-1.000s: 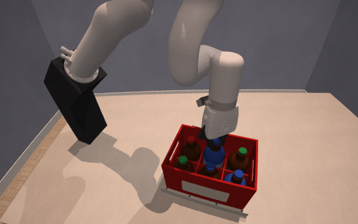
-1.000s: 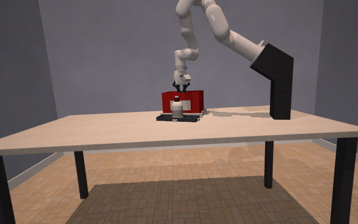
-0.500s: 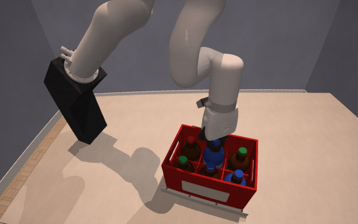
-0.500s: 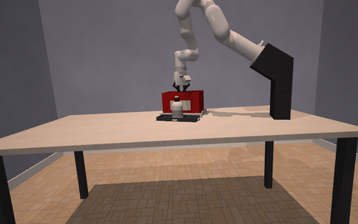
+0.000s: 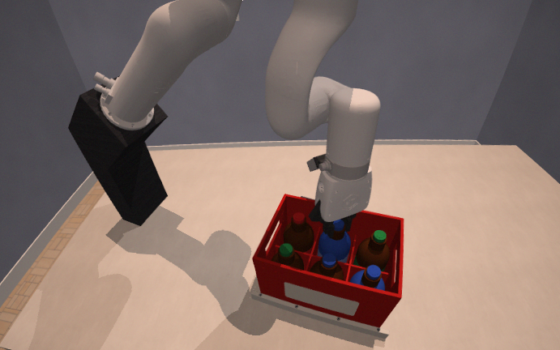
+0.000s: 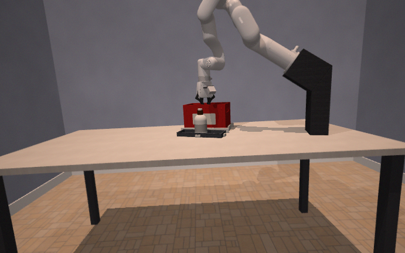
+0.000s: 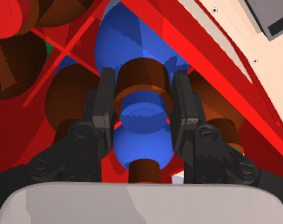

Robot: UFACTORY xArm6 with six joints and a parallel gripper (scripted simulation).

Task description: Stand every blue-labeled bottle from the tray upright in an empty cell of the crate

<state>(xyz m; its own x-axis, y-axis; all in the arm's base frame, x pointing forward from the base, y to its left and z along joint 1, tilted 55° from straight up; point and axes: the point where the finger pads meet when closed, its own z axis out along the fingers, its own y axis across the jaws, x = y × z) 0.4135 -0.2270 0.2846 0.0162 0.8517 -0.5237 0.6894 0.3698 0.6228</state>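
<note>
Now: hand 80 mm above the crate, 30 mm to the left of it and 30 mm past it. From my hand the other things lie so: dark tray (150 mm below, 110 mm to the left, 90 mm ahead); then white-labeled bottle (110 mm to the left, 90 mm ahead, 80 mm below).
</note>
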